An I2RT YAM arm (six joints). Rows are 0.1 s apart.
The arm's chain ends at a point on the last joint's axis. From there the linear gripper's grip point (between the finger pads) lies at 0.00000 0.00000 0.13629 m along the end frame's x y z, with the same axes.
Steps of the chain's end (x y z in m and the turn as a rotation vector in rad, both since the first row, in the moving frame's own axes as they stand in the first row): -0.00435, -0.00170, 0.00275, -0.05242, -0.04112, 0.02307; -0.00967, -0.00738, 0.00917, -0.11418, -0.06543, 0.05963; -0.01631, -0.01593, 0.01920, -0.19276, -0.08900, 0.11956; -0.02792, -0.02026, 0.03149, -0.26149, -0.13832, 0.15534; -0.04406, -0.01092, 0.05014, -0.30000, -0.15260, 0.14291; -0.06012, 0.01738, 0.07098, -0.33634, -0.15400, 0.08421; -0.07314, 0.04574, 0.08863, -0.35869, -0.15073, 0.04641
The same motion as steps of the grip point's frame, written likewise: -0.01003, 0.00537, 0.00245, -0.05242, -0.04112, 0.02307; -0.01902, 0.00786, 0.00799, -0.11418, -0.06543, 0.05963; -0.02988, 0.00936, 0.01614, -0.19276, -0.08900, 0.11956; -0.04917, 0.01327, 0.02558, -0.26149, -0.13832, 0.15534; -0.06729, 0.02759, 0.04251, -0.30000, -0.15260, 0.14291; -0.08252, 0.06125, 0.06177, -0.33634, -0.15400, 0.08421; -0.09428, 0.09291, 0.07845, -0.35869, -0.15073, 0.04641
